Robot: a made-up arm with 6 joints. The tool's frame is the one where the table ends. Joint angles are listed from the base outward.
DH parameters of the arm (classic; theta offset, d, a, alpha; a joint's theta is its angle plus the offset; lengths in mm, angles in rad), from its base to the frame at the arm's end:
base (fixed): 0 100 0 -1.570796
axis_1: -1.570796 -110 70 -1.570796
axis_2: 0 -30 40 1.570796
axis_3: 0 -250 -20 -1.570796
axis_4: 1.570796 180 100 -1.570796
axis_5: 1.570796 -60 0 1.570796
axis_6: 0 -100 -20 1.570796
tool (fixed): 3.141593 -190 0 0
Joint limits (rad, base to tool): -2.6..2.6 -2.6..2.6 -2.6..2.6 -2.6..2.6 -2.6..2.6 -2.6..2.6
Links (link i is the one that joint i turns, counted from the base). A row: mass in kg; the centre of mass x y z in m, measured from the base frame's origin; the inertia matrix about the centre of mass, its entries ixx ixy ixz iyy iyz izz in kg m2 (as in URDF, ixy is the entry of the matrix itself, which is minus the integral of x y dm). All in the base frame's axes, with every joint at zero. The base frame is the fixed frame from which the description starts. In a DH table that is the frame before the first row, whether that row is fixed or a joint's. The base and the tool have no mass.
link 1: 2.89; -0.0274 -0.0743 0.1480; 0.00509 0 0 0.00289 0.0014 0.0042
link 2: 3.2; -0.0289 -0.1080 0.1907; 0.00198 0 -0.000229 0.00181 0 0.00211
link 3: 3.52; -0.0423 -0.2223 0.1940; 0.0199 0 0 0.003 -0.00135 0.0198
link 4: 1.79; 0.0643 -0.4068 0.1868; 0.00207 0.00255 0 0.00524 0 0.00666
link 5: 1.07; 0.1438 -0.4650 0.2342; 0.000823 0 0 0.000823 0 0.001
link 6: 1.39; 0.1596 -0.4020 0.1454; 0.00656 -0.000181 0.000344 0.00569 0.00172 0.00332
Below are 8 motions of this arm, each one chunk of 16 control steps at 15 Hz.
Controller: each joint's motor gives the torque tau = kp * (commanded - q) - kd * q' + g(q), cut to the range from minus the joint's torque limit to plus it. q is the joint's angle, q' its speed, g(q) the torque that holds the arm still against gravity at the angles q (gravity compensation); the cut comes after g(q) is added. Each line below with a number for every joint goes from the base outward.
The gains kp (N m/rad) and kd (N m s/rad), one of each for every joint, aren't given. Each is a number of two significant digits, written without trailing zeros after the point. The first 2 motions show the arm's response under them.
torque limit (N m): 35 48 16 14 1.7 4.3
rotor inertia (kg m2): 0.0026 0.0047 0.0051 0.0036 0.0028 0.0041
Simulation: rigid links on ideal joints. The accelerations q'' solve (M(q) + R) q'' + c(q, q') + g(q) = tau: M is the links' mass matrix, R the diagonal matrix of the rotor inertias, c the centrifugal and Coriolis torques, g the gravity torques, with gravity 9.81 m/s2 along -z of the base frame. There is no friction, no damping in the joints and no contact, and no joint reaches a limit. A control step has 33 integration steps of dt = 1/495 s. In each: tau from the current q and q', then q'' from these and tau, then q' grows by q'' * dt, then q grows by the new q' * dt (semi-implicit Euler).
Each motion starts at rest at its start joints. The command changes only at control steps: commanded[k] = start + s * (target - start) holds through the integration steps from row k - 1 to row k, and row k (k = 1, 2, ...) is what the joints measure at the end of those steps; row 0 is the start. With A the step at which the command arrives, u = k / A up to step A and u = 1 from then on. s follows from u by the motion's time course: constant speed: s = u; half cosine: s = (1 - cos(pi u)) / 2; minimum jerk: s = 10 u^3 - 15 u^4 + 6 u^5; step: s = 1 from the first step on.
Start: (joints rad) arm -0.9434 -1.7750 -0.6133 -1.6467 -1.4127 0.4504
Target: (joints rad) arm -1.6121 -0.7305 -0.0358 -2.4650 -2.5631 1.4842
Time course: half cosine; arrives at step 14
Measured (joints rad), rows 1 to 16:
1: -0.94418 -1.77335 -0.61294 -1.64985 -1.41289 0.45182
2: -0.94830 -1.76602 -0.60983 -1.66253 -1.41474 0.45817
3: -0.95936 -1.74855 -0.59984 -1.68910 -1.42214 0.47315
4: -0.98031 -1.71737 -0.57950 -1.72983 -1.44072 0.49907
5: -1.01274 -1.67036 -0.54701 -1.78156 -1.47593 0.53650
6: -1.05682 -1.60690 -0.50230 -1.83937 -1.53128 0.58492
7: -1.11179 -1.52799 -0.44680 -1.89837 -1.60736 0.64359
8: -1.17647 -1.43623 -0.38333 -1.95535 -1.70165 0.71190
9: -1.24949 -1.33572 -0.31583 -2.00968 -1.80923 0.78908
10: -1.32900 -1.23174 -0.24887 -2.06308 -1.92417 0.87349
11: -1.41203 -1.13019 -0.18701 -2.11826 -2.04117 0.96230
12: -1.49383 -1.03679 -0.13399 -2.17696 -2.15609 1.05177
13: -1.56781 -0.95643 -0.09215 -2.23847 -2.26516 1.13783
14: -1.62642 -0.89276 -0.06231 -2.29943 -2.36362 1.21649
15: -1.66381 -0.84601 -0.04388 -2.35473 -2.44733 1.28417
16: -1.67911 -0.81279 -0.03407 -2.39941 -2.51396 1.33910
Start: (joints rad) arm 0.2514 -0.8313 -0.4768 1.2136 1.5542 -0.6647
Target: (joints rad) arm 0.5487 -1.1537 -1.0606 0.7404 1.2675 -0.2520
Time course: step
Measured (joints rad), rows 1 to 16:
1: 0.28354 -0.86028 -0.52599 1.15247 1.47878 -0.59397
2: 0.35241 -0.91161 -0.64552 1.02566 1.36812 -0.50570
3: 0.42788 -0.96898 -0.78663 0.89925 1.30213 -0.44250
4: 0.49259 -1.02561 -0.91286 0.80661 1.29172 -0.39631
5: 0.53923 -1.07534 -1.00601 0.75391 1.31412 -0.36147
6: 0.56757 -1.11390 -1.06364 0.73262 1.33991 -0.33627
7: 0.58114 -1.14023 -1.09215 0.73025 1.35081 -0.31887
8: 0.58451 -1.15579 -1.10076 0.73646 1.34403 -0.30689
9: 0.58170 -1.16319 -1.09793 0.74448 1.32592 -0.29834
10: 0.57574 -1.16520 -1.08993 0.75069 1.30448 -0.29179
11: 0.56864 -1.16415 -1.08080 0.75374 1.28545 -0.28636
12: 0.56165 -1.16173 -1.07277 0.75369 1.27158 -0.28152
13: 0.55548 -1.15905 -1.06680 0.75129 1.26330 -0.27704
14: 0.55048 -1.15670 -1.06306 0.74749 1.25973 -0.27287
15: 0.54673 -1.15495 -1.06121 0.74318 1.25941 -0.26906
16: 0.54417 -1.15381 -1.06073 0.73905 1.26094 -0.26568
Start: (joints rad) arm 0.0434 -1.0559 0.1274 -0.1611 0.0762 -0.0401
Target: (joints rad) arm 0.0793 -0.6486 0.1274 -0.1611 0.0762 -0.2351
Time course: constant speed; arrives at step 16
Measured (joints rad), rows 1 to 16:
1: 0.04330 -1.05165 0.12397 -0.16661 0.07565 -0.04255
2: 0.04335 -1.04292 0.11923 -0.17564 0.07534 -0.04663
3: 0.04379 -1.03038 0.11493 -0.18488 0.07578 -0.05199
4: 0.04474 -1.01465 0.11194 -0.19219 0.07681 -0.05843
5: 0.04625 -0.99624 0.11053 -0.19651 0.07803 -0.06583
6: 0.04829 -0.97565 0.11065 -0.19764 0.07909 -0.07409
7: 0.05077 -0.95333 0.11201 -0.19594 0.07977 -0.08311
8: 0.05359 -0.92969 0.11423 -0.19207 0.08001 -0.09279
9: 0.05663 -0.90511 0.11692 -0.18682 0.07985 -0.10302
10: 0.05977 -0.87988 0.11973 -0.18094 0.07944 -0.11371
11: 0.06290 -0.85426 0.12238 -0.17508 0.07890 -0.12474
12: 0.06594 -0.82843 0.12468 -0.16973 0.07833 -0.13605
13: 0.06882 -0.80255 0.12653 -0.16521 0.07784 -0.14756
14: 0.07152 -0.77671 0.12788 -0.16168 0.07743 -0.15922
15: 0.07404 -0.75095 0.12875 -0.15917 0.07713 -0.17099
16: 0.07638 -0.72530 0.12922 -0.15760 0.07691 -0.18286

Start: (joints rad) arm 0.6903 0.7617 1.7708 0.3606 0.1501 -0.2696
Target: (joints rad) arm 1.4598 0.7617 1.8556 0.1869 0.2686 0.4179
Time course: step
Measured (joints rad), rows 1 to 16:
1: 0.85651 0.76551 1.67875 0.16832 0.13629 -0.19638
2: 1.03726 0.77174 1.66883 0.01195 0.17779 -0.06377
3: 1.18122 0.77642 1.70719 -0.01289 0.26501 0.06124
4: 1.29206 0.78116 1.76230 0.04517 0.35076 0.16731
5: 1.37546 0.78397 1.81926 0.13235 0.40859 0.24795
6: 1.43629 0.78301 1.87028 0.21631 0.43229 0.29988
7: 1.47831 0.77826 1.91100 0.28389 0.42647 0.32670
8: 1.50467 0.77117 1.93921 0.33156 0.39958 0.33627
9: 1.51829 0.76369 1.95442 0.35936 0.36078 0.33676
10: 1.52196 0.75742 1.95761 0.36889 0.31868 0.33449
11: 1.51829 0.75328 1.95096 0.36275 0.28057 0.33346
12: 1.50975 0.75147 1.93729 0.34427 0.25170 0.33566
13: 1.49849 0.75166 1.91958 0.31728 0.23461 0.34160
14: 1.48632 0.75327 1.90044 0.28573 0.22923 0.35090
15: 1.47464 0.75562 1.88196 0.25326 0.23340 0.36267
16: 1.46438 0.75817 1.86557 0.22287 0.24389 0.37577

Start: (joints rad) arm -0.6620 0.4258 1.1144 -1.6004 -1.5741 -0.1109
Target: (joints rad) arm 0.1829 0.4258 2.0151 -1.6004 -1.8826 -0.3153
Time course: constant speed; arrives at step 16
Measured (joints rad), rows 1 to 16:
1: -0.65139 0.42455 1.11805 -1.60167 -1.57555 -0.11668
2: -0.62676 0.42205 1.13445 -1.60301 -1.58523 -0.12789
3: -0.59053 0.41981 1.16581 -1.60339 -1.60417 -0.14159
4: -0.54598 0.41877 1.21016 -1.60261 -1.62938 -0.15576
5: -0.49605 0.41913 1.26396 -1.60086 -1.65730 -0.16932
6: -0.44304 0.42062 1.32358 -1.59847 -1.68527 -0.18187
7: -0.38857 0.42274 1.38599 -1.59581 -1.71179 -0.19345
8: -0.33367 0.42502 1.44900 -1.59320 -1.73627 -0.20432
9: -0.27895 0.42711 1.51127 -1.59088 -1.75870 -0.21480
10: -0.22468 0.42882 1.57214 -1.58899 -1.77938 -0.22521
11: -0.17094 0.43008 1.63146 -1.58754 -1.79878 -0.23576
12: -0.11770 0.43094 1.68939 -1.58647 -1.81737 -0.24663
13: -0.06483 0.43148 1.74626 -1.58568 -1.83559 -0.25787
14: -0.01223 0.43180 1.80240 -1.58507 -1.85379 -0.26952
15: 0.04024 0.43198 1.85816 -1.58456 -1.87222 -0.28154
16: 0.09265 0.43211 1.91376 -1.58409 -1.89103 -0.29390

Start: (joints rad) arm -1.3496 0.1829 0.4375 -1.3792 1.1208 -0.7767
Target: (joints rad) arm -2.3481 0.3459 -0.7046 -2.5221 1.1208 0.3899
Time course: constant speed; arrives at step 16
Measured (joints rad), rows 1 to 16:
1: -1.36106 0.18823 0.43103 -1.38628 1.11096 -0.77170
2: -1.38882 0.19768 0.41124 -1.40643 1.09233 -0.76045
3: -1.42994 0.20833 0.37502 -1.44062 1.07311 -0.74120
4: -1.48082 0.21852 0.32312 -1.48731 1.06259 -0.71191
5: -1.53830 0.22764 0.25878 -1.54356 1.06775 -0.67154
6: -1.59978 0.23575 0.18614 -1.60606 1.09105 -0.62037
7: -1.66328 0.24310 0.10901 -1.67212 1.12969 -0.55955
8: -1.72750 0.24987 0.03011 -1.74028 1.17630 -0.49062
9: -1.79186 0.25615 -0.04920 -1.81031 1.22117 -0.41527
10: -1.85628 0.26199 -0.12850 -1.88253 1.25554 -0.33530
11: -1.92098 0.26755 -0.20774 -1.95694 1.27483 -0.25259
12: -1.98604 0.27312 -0.28673 -2.03290 1.27965 -0.16885
13: -2.05133 0.27903 -0.36508 -2.10936 1.27410 -0.08545
14: -2.11657 0.28556 -0.44237 -2.18534 1.26299 -0.00338
15: -2.18149 0.29286 -0.51833 -2.26027 1.24997 0.07667
16: -2.24594 0.30099 -0.59292 -2.33402 1.23710 0.15431

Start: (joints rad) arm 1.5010 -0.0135 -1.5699 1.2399 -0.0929 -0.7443
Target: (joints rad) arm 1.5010 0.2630 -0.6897 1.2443 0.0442 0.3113
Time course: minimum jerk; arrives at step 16
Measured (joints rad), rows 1 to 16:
1: 1.50088 -0.01346 -1.56953 1.23985 -0.09287 -0.74398
2: 1.50005 -0.01309 -1.56677 1.23948 -0.09255 -0.74157
3: 1.49789 -0.01165 -1.55814 1.23849 -0.09093 -0.73390
4: 1.49419 -0.00809 -1.53978 1.23668 -0.08636 -0.71745
5: 1.48932 -0.00138 -1.50838 1.23410 -0.07715 -0.68928
6: 1.48413 0.00928 -1.46194 1.23121 -0.06221 -0.64754
7: 1.47964 0.02423 -1.40013 1.22884 -0.04168 -0.59164
8: 1.47685 0.04334 -1.32432 1.22800 -0.01723 -0.52220
9: 1.47654 0.06602 -1.23745 1.22949 0.00819 -0.44090
10: 1.47906 0.09142 -1.14354 1.23350 0.03134 -0.35060
11: 1.48426 0.11853 -1.04729 1.23940 0.05006 -0.25536
12: 1.49150 0.14625 -0.95364 1.24595 0.06414 -0.16039
13: 1.49985 0.17338 -0.86743 1.25178 0.07495 -0.07123
14: 1.50833 0.19862 -0.79293 1.25603 0.08429 0.00735
15: 1.51607 0.22066 -0.73327 1.25850 0.09322 0.07236
16: 1.52219 0.23856 -0.68978 1.25945 0.10150 0.12337

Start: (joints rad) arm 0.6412 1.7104 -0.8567 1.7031 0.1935 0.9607
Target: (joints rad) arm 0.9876 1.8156 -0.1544 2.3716 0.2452 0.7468
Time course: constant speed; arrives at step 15
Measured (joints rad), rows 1 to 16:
1: 0.64621 1.70946 -0.85030 1.71287 0.19121 0.95898
2: 0.65813 1.70919 -0.83416 1.73562 0.18576 0.95374
3: 0.67526 1.71060 -0.80823 1.76700 0.17739 0.94558
4: 0.69567 1.71394 -0.77372 1.80293 0.16836 0.93558
5: 0.71789 1.71901 -0.73236 1.84092 0.16160 0.92473
6: 0.74097 1.72543 -0.68597 1.87968 0.15947 0.91375
7: 0.76432 1.73278 -0.63623 1.91870 0.16321 0.90305
8: 0.78764 1.74067 -0.58453 1.95791 0.17277 0.89277
9: 0.81077 1.74882 -0.53196 1.99740 0.18707 0.88285
10: 0.83370 1.75702 -0.47928 2.03734 0.20445 0.87310
11: 0.85647 1.76516 -0.42703 2.07785 0.22300 0.86328
12: 0.87916 1.77316 -0.37552 2.11900 0.24096 0.85314
13: 0.90185 1.78100 -0.32491 2.16082 0.25691 0.84247
14: 0.92461 1.78866 -0.27529 2.20330 0.26991 0.83115
15: 0.94749 1.79614 -0.22664 2.24641 0.27949 0.81911
16: 0.96614 1.80327 -0.18460 2.27915 0.28359 0.80950

